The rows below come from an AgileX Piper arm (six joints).
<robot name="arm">
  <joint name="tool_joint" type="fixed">
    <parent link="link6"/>
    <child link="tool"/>
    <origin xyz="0 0 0"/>
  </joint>
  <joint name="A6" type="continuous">
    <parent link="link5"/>
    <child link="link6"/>
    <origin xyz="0 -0.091 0" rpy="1.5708 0 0"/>
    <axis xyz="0 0 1"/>
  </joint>
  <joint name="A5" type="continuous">
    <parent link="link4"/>
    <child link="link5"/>
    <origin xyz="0 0 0" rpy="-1.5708 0 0"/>
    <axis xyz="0 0 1"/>
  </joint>
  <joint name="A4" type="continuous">
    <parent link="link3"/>
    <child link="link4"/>
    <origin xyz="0.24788 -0.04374 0" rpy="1.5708 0 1.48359"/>
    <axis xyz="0 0 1"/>
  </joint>
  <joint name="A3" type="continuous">
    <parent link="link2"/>
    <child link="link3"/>
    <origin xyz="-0.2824 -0.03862 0"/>
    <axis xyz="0 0 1"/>
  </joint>
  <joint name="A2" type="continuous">
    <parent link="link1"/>
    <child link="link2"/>
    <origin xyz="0 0 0" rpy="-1.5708 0 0"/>
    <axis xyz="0 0 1"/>
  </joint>
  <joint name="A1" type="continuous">
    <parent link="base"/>
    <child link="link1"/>
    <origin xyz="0 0 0.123"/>
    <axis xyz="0 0 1"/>
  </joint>
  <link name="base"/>
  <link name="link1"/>
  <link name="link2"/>
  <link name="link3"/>
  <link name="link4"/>
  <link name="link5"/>
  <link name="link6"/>
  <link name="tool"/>
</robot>
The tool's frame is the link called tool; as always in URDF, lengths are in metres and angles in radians. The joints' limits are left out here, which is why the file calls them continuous.
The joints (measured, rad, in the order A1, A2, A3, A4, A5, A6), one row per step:
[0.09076 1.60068 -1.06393 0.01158 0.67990 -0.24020]
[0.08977 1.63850 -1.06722 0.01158 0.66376 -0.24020]
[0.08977 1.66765 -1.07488 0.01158 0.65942 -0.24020]
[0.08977 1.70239 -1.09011 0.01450 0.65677 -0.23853]
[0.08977 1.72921 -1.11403 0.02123 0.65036 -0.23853]
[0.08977 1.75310 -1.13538 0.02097 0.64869 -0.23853]
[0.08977 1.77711 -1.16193 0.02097 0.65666 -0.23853]
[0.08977 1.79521 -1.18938 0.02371 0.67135 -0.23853]
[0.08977 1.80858 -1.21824 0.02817 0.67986 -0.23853]
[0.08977 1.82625 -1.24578 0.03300 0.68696 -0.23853]
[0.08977 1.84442 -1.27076 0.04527 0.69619 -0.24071]
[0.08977 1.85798 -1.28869 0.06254 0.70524 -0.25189]
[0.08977 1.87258 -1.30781 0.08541 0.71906 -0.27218]
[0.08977 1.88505 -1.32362 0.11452 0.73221 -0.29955]
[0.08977 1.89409 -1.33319 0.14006 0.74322 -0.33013]
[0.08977 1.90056 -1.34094 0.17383 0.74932 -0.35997]
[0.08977 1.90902 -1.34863 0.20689 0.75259 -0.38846]
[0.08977 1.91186 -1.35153 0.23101 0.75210 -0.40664]
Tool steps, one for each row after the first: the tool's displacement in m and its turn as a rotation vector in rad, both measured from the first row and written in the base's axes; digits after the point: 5 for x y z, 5 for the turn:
[0.00586 0.00020 -0.01075 -0.00174 0.01831 -0.00116]
[0.01039 0.00060 -0.01815 -0.00331 0.03539 -0.00120]
[0.01649 0.00131 -0.02566 -0.00162 0.05248 -0.00415]
[0.02376 0.00233 -0.02831 0.00452 0.04952 -0.00748]
[0.02988 0.00286 -0.03097 0.00420 0.05036 -0.00738]
[0.03615 0.00344 -0.03280 0.00377 0.05578 -0.00726]
[0.04150 0.00410 -0.03262 0.00583 0.06132 -0.00830]
[0.04720 0.00488 -0.03019 0.01053 0.05474 -0.01013]
[0.05305 0.00570 -0.02969 0.01517 0.05238 -0.01211]
[0.05821 0.00691 -0.03019 0.02516 0.05568 -0.01531]
[0.06170 0.00827 -0.03085 0.03591 0.06107 -0.01233]
[0.06503 0.01000 -0.03175 0.04801 0.07074 -0.00296]
[0.06763 0.01208 -0.03266 0.06330 0.08047 0.01064]
[0.06905 0.01386 -0.03383 0.07441 0.08985 0.02889]
[0.07036 0.01611 -0.03421 0.09373 0.09344 0.04291]
[0.07208 0.01833 -0.03525 0.11296 0.09567 0.05570]
[0.07286 0.01987 -0.03530 0.12798 0.09372 0.06229]

